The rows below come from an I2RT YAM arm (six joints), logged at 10 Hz.
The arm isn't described. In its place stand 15 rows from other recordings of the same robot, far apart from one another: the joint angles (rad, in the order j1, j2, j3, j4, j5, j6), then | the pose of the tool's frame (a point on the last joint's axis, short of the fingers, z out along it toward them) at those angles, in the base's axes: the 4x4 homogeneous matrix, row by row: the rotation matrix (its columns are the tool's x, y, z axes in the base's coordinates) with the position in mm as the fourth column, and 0 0 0 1 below.
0.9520 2.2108 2.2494 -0.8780 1.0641 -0.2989 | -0.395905 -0.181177 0.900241 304.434; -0.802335 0.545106 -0.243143 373.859; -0.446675 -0.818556 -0.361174 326.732; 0 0 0 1
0.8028 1.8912 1.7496 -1.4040 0.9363 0.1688 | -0.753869 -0.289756 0.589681 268.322; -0.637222 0.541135 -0.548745 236.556; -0.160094 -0.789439 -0.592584 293.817; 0 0 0 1
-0.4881 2.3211 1.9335 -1.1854 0.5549 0.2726 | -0.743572 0.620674 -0.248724 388.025; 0.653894 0.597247 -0.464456 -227.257; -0.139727 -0.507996 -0.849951 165.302; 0 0 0 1
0.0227 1.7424 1.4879 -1.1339 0.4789 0.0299 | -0.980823 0.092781 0.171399 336.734; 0.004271 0.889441 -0.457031 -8.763; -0.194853 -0.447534 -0.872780 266.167; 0 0 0 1
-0.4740 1.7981 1.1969 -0.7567 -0.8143 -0.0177 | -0.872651 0.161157 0.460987 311.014; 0.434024 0.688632 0.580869 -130.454; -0.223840 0.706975 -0.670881 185.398; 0 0 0 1
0.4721 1.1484 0.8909 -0.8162 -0.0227 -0.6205 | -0.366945 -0.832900 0.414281 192.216; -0.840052 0.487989 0.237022 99.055; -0.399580 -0.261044 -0.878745 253.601; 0 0 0 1
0.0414 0.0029 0.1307 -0.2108 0.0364 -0.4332 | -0.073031 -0.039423 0.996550 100.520; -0.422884 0.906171 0.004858 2.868; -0.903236 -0.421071 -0.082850 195.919; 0 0 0 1
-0.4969 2.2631 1.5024 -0.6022 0.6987 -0.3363 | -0.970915 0.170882 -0.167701 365.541; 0.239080 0.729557 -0.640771 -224.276; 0.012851 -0.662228 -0.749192 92.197; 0 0 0 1
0.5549 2.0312 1.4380 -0.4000 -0.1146 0.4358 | -0.888865 -0.221998 0.400794 366.477; -0.057578 0.921962 0.382975 231.957; -0.454537 0.317336 -0.832282 171.178; 0 0 0 1
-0.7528 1.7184 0.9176 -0.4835 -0.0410 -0.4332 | -0.918573 0.318480 0.234080 222.425; 0.285827 0.944294 -0.163130 -206.377; -0.272994 -0.082940 -0.958434 135.407; 0 0 0 1
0.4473 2.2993 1.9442 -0.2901 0.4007 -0.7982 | -0.294467 -0.470127 0.832027 485.350; -0.872591 0.487303 -0.033478 217.436; -0.389711 -0.735877 -0.553724 217.352; 0 0 0 1
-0.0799 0.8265 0.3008 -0.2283 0.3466 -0.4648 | -0.754276 -0.018115 0.656307 160.048; -0.362542 0.844894 -0.393340 -24.947; -0.547385 -0.534626 -0.643851 163.066; 0 0 0 1
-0.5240 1.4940 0.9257 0.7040 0.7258 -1.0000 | -0.730758 0.608413 0.309559 281.024; -0.304636 0.115163 -0.945481 -189.690; -0.610893 -0.785220 0.101188 309.047; 0 0 0 1
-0.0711 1.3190 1.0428 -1.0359 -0.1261 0.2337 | -0.929180 0.260647 0.262082 233.994; 0.296498 0.948973 0.107419 -12.176; -0.220711 0.177519 -0.959048 254.411; 0 0 0 1
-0.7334 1.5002 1.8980 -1.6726 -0.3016 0.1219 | -0.635426 0.656956 0.405762 182.036; 0.728848 0.683819 0.034232 -149.790; -0.254979 0.317491 -0.913337 423.773; 0 0 0 1
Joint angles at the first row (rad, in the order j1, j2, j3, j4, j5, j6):
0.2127, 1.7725, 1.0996, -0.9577, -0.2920, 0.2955
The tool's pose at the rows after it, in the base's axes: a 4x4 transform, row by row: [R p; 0 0 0 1], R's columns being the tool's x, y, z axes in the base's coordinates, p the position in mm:
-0.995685 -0.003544 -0.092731 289.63; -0.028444 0.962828 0.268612 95.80; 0.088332 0.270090 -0.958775 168.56; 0 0 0 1
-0.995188 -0.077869 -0.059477 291.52; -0.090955 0.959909 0.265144 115.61; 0.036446 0.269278 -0.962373 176.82; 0 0 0 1
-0.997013 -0.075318 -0.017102 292.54; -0.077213 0.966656 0.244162 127.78; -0.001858 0.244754 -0.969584 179.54; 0 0 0 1
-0.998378 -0.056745 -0.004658 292.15; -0.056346 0.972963 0.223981 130.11; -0.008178 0.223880 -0.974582 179.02; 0 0 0 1
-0.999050 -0.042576 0.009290 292.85; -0.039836 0.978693 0.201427 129.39; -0.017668 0.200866 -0.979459 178.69; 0 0 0 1
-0.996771 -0.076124 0.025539 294.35; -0.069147 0.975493 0.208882 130.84; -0.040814 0.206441 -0.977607 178.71; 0 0 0 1
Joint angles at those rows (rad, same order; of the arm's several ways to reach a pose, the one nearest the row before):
0.2863, 1.7725, 1.1442, -0.9562, -0.2878, 0.2680
0.3469, 1.7725, 1.1797, -0.9425, -0.2729, 0.2657
0.3859, 1.7725, 1.1915, -0.9115, -0.2348, 0.3176
0.3958, 1.7729, 1.1904, -0.9043, -0.2100, 0.3473
0.3958, 1.7729, 1.1897, -0.8997, -0.1833, 0.3622
0.3981, 1.7729, 1.1889, -0.8803, -0.1837, 0.3344

